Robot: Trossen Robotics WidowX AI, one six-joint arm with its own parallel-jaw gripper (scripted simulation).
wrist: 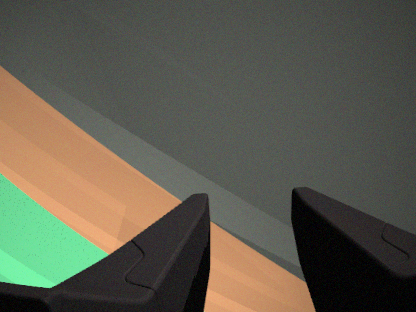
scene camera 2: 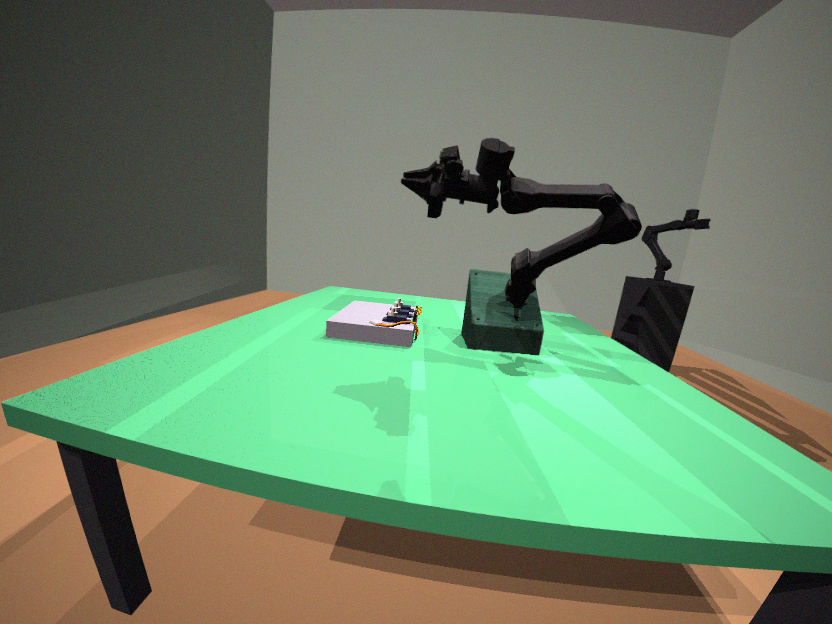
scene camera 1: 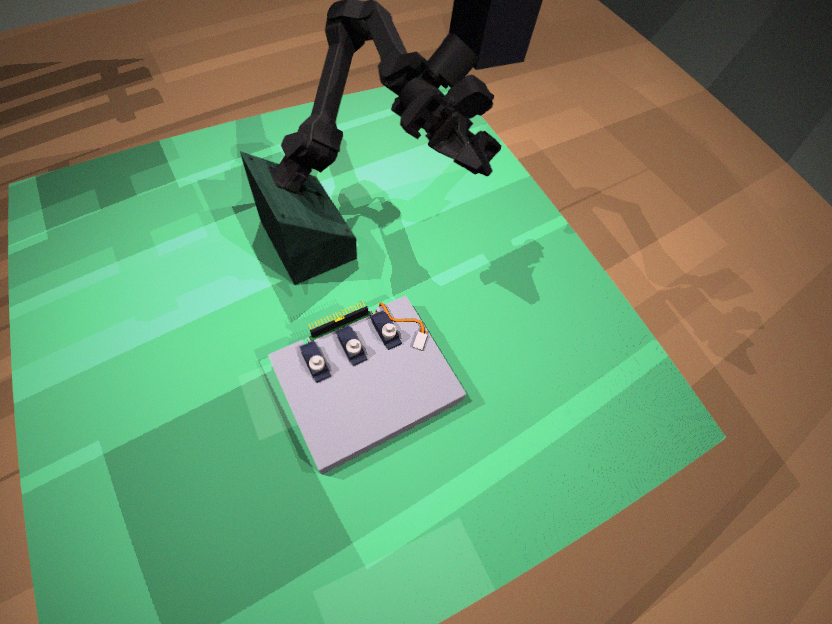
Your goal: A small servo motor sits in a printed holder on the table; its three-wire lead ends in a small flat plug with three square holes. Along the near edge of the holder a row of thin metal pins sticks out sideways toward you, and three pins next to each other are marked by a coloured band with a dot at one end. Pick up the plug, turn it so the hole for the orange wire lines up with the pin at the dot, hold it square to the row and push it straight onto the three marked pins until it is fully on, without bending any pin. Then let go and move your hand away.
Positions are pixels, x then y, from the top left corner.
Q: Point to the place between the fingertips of my gripper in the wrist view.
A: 250, 206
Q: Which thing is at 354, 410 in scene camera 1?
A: A grey printed holder.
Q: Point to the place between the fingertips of my gripper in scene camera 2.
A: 402, 177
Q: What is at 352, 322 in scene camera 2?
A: A grey printed holder.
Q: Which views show my gripper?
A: The wrist view, scene camera 2 and scene camera 1: all of them.
